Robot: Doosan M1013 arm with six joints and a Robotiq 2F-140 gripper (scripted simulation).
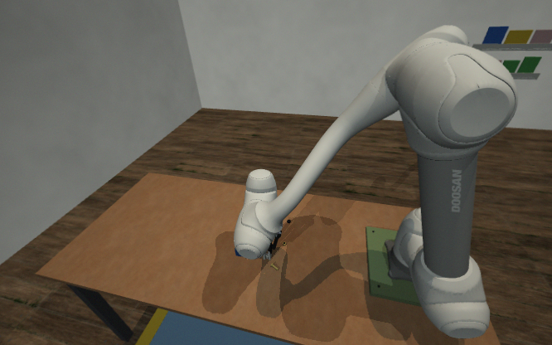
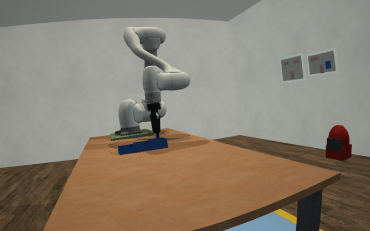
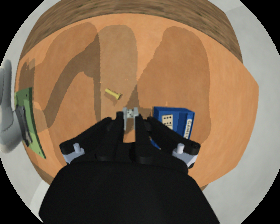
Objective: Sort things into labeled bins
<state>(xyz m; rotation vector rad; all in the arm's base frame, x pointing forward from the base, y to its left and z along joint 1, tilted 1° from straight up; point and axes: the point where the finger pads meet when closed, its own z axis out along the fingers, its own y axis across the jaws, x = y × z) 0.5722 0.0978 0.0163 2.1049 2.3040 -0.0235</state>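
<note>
The white flat part is 90 mm ahead of my hand, 20 mm to the right of it and 20 mm below it. Round my hand: brass bolt 40 mm behind, 40 mm to the left, 30 mm below; then long blue bin 100 mm ahead, 100 mm to the right, 10 mm below; then brass nut 50 mm behind, 80 mm to the right, 30 mm below.
</note>
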